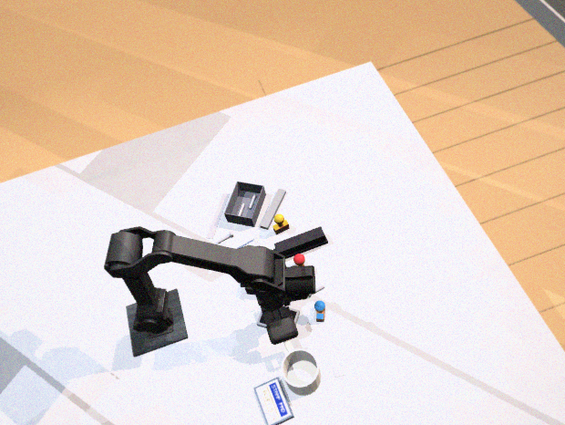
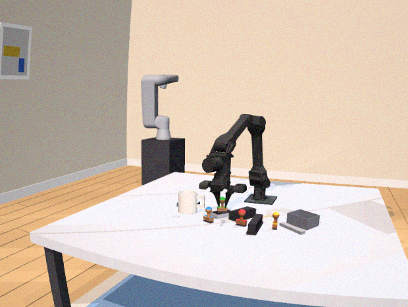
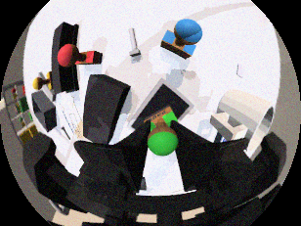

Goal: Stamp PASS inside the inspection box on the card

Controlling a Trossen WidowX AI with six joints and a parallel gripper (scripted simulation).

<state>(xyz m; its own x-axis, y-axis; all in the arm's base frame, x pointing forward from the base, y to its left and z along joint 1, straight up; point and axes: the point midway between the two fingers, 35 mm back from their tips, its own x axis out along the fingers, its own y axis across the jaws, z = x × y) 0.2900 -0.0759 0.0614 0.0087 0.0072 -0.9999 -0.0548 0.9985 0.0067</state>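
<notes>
The green-knobbed stamp is right at my gripper tip. From my gripper tip the other things lie so: black block (90 mm to the left, 20 mm below); blue-knobbed stamp (100 mm ahead, 20 mm to the right, 20 mm below); dark ink pad (30 mm below).
</notes>
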